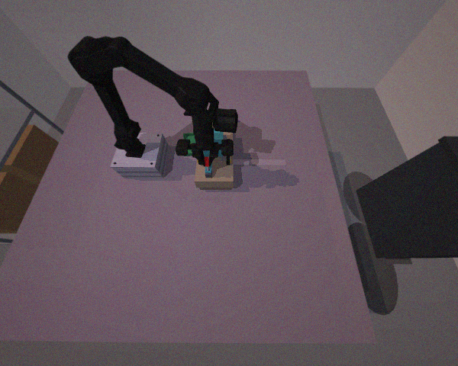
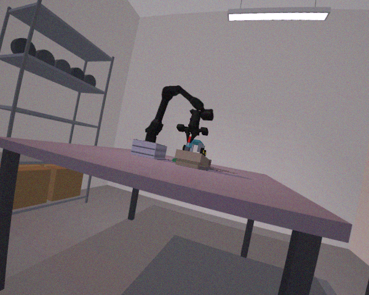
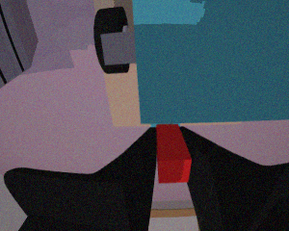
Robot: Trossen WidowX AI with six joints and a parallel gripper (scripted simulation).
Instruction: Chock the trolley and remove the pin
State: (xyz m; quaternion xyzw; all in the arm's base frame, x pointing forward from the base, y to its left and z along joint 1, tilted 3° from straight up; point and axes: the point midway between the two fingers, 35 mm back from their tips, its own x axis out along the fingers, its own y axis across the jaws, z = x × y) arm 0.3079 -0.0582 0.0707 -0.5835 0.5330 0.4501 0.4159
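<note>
My gripper tip is now 120 mm past the green tray, 180 mm to the right of it and 150 mm above it. The rest, counted from my gripper tip: tan ramp (10 mm ahead, 100 mm to the left, 90 mm below); then red-headed stop pin (right at my gripper tip); then blue trolley (10 mm ahead, 90 mm to the left, 30 mm below).
</note>
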